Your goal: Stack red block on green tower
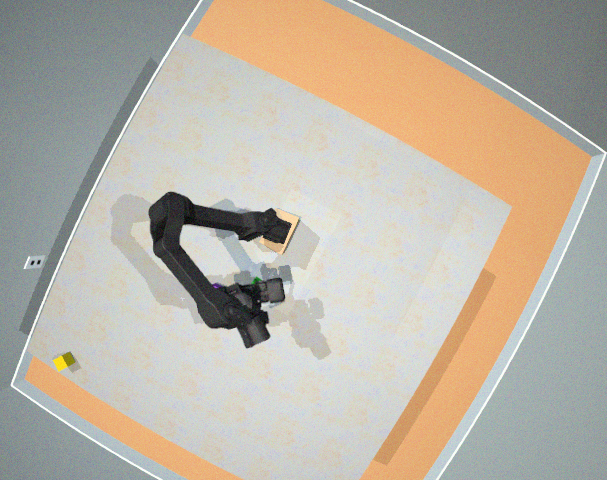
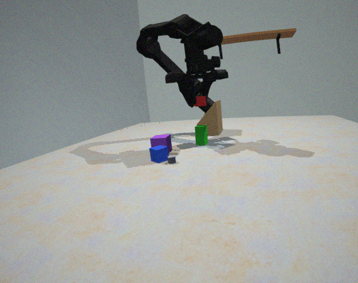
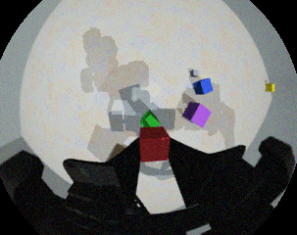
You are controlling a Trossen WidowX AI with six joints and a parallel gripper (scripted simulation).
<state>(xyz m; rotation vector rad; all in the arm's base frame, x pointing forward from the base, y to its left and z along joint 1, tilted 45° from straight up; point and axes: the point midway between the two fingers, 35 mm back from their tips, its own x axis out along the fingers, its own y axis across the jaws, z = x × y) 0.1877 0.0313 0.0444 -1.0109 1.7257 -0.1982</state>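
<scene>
Right now the purple cube is 110 mm to the right of my gripper tip, 100 mm below it and 80 mm ahead of it. From my gripper tip the other things lie so: blue cube (150 mm ahead, 110 mm below, 90 mm to the right).
</scene>
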